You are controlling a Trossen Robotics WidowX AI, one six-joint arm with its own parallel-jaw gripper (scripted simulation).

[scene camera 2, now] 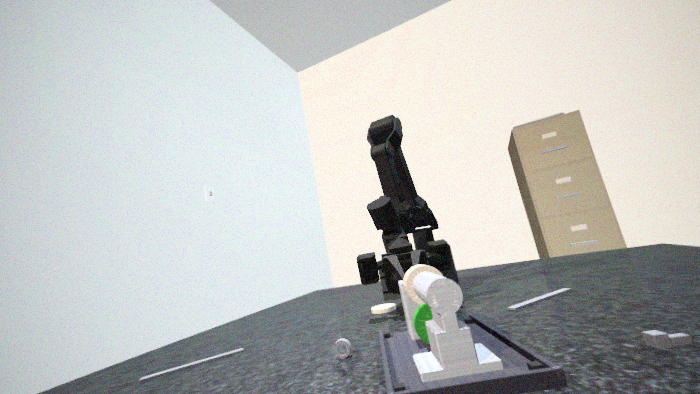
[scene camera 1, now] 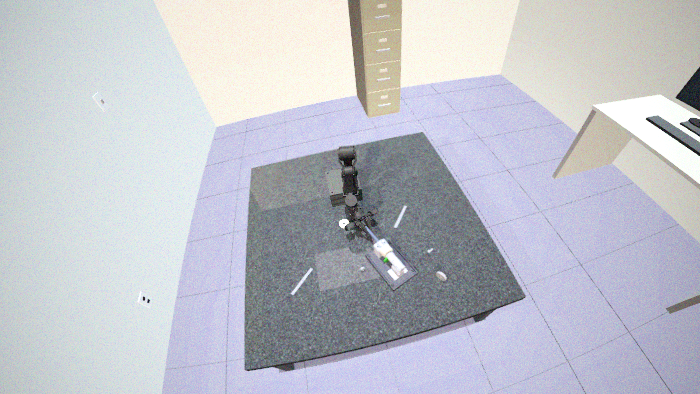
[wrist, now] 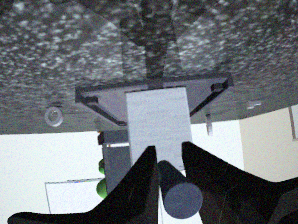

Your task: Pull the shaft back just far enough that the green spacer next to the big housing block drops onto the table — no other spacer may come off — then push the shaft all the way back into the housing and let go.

Observation:
I see my gripper [scene camera 2: 413, 286] and a housing block [scene camera 2: 471, 349].
My gripper is seen too in the wrist view [wrist: 168, 151]. The housing block is seen too in scene camera 1 [scene camera 1: 398, 270] and in the wrist view [wrist: 157, 112].

